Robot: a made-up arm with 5 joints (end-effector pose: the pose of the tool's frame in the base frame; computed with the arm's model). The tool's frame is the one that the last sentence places.
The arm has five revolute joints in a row. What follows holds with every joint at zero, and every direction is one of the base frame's. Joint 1 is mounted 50 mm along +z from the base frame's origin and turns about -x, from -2.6 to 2.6 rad. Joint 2 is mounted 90 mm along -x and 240 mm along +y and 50 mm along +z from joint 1 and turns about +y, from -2.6 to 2.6 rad. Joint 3 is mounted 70 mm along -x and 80 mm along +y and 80 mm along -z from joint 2 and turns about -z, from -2.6 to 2.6 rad. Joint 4 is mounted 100 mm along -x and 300 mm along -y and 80 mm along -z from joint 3 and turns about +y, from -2.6 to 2.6 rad. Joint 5 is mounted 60 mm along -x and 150 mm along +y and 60 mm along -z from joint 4 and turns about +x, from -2.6 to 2.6 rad. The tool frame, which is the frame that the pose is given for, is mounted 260 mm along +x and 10 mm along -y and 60 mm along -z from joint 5; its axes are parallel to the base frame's.
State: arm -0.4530 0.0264 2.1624 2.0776 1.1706
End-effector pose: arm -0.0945 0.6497 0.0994 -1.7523 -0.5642 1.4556
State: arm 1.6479 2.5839 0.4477 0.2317 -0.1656
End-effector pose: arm -0.1895 0.3537 -0.1154 0.7577 -1.9694 2.1518
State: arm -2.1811 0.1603 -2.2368 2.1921 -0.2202
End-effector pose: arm 0.1241 0.0945 0.3385 -0.6299 -0.6517 1.2065
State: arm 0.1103 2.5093 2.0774 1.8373 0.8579
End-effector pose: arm -0.2472 0.6310 0.3197 1.0534 0.0247 2.6074
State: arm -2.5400 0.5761 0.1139 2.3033 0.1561
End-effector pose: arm -0.5568 -0.2169 0.1001 -0.4263 -1.2474 -2.8221
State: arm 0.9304 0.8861 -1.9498 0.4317 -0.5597
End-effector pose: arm -0.2942 0.0643 -0.4324 -0.4046 1.2011 1.8010
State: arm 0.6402 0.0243 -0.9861 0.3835 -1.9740
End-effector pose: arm 0.0430 0.0904 -0.2835 -2.4653 -0.4265 1.3735
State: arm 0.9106 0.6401 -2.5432 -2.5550 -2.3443
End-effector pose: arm 0.0865 0.0966 -0.2889 -0.4555 -0.3361 -0.3620
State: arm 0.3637 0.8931 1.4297 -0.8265 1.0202
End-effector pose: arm -0.2517 0.2281 0.0941 -0.4736 -0.5295 -0.7213
